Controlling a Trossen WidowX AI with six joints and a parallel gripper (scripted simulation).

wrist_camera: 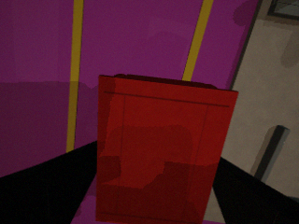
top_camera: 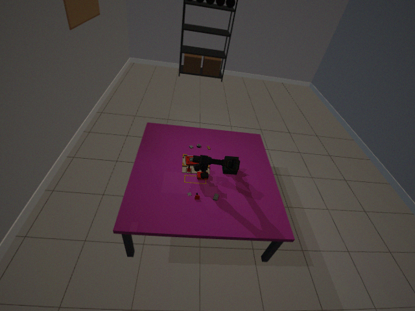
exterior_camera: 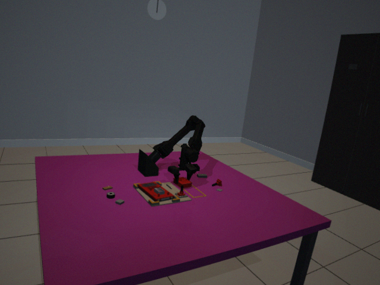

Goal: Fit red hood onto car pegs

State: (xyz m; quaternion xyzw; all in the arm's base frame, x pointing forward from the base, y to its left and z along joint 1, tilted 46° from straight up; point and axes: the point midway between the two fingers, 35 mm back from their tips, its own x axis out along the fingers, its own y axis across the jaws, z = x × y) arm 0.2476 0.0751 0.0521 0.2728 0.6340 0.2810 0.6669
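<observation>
Now: the grey engine block 8 cm ahead of my gripper tip and 19 cm to the right of it. From my gripper tip the other things lie so: black wheel: 1 cm ahead, 42 cm to the right, 2 cm below; then beige jig: 6 cm ahead, 17 cm to the right, 1 cm below; then red hood: right at my gripper tip.
</observation>
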